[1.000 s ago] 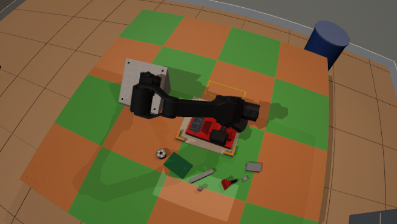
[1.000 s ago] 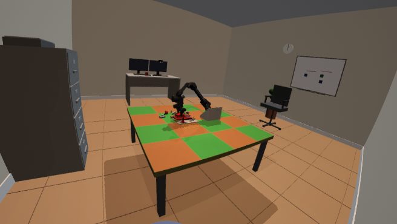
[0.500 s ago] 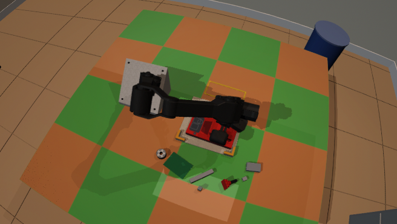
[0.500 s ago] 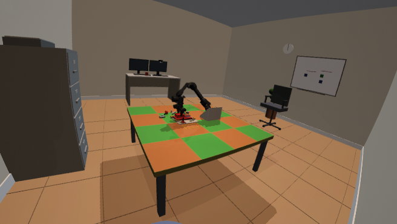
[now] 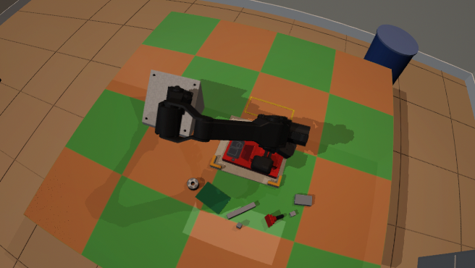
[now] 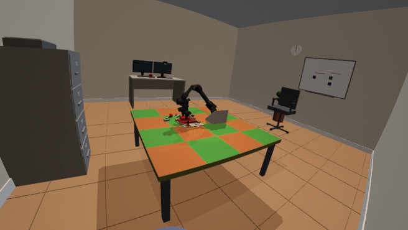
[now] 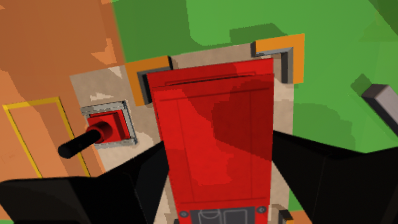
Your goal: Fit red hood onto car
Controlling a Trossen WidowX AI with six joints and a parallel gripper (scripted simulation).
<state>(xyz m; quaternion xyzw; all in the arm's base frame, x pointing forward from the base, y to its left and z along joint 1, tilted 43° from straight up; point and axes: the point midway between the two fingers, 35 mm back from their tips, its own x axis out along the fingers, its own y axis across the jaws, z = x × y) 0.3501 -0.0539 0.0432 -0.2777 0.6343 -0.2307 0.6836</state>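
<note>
Right now my gripper tip is 1 cm below the red hood. From my gripper tip the other things lie so: grey engine block (2 cm below); then grey bar (1 cm behind, 20 cm to the right, 4 cm below); then dark green plate (12 cm behind, 19 cm to the right, 4 cm below).
</note>
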